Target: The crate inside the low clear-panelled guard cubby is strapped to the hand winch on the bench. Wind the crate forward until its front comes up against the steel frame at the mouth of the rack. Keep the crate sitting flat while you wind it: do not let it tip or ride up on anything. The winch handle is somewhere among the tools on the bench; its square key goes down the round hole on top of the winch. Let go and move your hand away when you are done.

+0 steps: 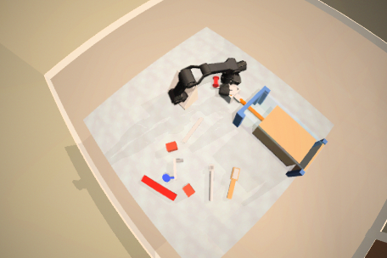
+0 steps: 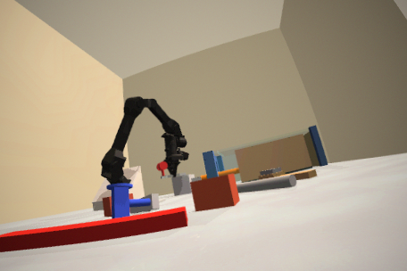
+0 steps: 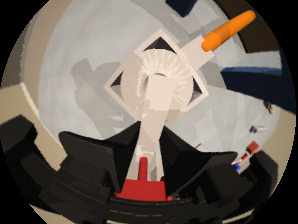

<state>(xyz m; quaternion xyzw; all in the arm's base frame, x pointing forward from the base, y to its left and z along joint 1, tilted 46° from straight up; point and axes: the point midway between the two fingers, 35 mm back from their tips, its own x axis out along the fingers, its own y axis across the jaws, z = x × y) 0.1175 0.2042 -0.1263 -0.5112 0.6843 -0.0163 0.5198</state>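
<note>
Right now the red knob is 4 cm behind my gripper tip, 4 cm to the right of it and 5 cm above it. Also, from my gripper tip: grey winch: 2 cm ahead, 2 cm to the left, 6 cm below; then winch handle: 1 cm behind, 1 cm to the right, 2 cm above; then blue frame post: 19 cm ahead, 5 cm to the left, 2 cm above.
</note>
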